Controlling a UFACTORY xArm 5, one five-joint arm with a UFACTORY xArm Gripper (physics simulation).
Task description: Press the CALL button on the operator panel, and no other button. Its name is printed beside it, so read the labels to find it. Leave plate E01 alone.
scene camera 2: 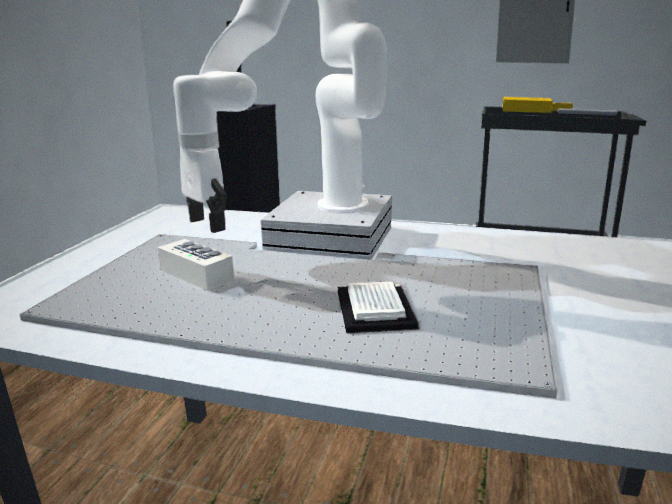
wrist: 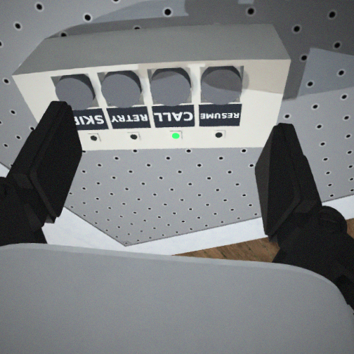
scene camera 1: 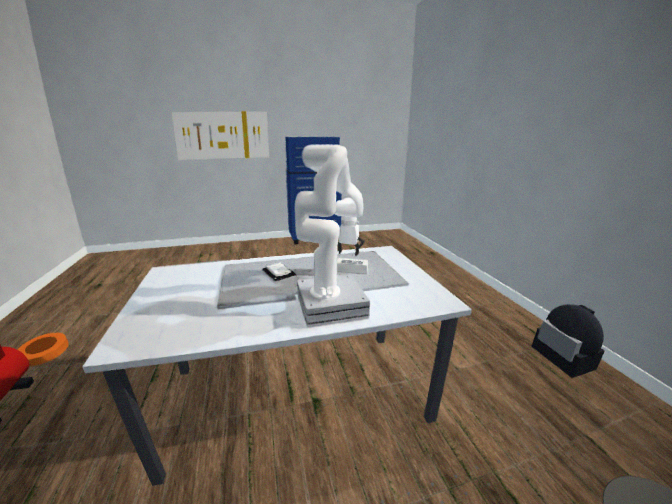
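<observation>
The operator panel [scene camera 1: 355, 268] [scene camera 2: 189, 269] [wrist: 165, 50] is a cream box with four grey round buttons in a row. In the wrist view the labels appear upside down: SKIP, RETRY, CALL and RESUME from left to right. The CALL button [wrist: 171, 86] is third from the left, and the small lamp [wrist: 175, 136] by its label glows green; the other three lamps are dark. My gripper [scene camera 1: 349, 250] [scene camera 2: 205, 221] [wrist: 171, 135] is open and empty, above the panel and apart from it. Plate E01 cannot be identified by a readable label.
A perforated grey board [scene camera 2: 271, 336] [scene camera 1: 255, 301] lies on the white table [scene camera 1: 162, 336] [scene camera 2: 607, 401] under the panel. A black tray [scene camera 2: 379, 326] with a pale ribbed block [scene camera 2: 376, 299] lies on the board, apart from the panel. The arm's base block [scene camera 1: 336, 315] [scene camera 2: 320, 241] stands behind the board in scene camera 2.
</observation>
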